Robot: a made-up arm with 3 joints. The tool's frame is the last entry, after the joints.
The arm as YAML. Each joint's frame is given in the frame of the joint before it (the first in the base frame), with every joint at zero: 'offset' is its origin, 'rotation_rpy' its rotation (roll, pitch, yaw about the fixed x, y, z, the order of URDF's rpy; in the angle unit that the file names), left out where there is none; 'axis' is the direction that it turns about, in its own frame. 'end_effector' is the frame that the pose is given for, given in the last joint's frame.
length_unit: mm
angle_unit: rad
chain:
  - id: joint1
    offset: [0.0, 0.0, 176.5]
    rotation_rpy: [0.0, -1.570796, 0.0]
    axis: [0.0, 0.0, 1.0]
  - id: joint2
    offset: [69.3, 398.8, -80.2]
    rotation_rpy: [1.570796, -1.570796, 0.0]
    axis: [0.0, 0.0, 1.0]
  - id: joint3
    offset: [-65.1, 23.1, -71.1]
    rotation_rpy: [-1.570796, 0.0, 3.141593]
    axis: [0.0, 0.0, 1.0]
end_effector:
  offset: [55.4, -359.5, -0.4]
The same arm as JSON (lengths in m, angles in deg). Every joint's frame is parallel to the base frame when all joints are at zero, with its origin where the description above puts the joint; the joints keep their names.
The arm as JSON. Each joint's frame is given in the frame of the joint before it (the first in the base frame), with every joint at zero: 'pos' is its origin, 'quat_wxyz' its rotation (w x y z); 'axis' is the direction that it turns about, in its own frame. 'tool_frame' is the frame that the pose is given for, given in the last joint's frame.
{"length_unit": "m", "angle_unit": "deg", "joints": [{"joint": "joint1", "pos": [0.0, 0.0, 0.1765], "quat_wxyz": [1.0, 0.0, 0.0, 0.0], "axis": "-x"}, {"joint": "joint2", "pos": [0.0802, 0.3988, 0.0693], "quat_wxyz": [1.0, 0.0, 0.0, 0.0], "axis": "-y"}, {"joint": "joint3", "pos": [0.0651, 0.0711, -0.0231], "quat_wxyz": [1.0, 0.0, 0.0, 0.0], "axis": "+z"}], "tool_frame": {"pos": [0.0554, -0.3595, -0.0004], "quat_wxyz": [1.0, 0.0, 0.0, 0.0]}}
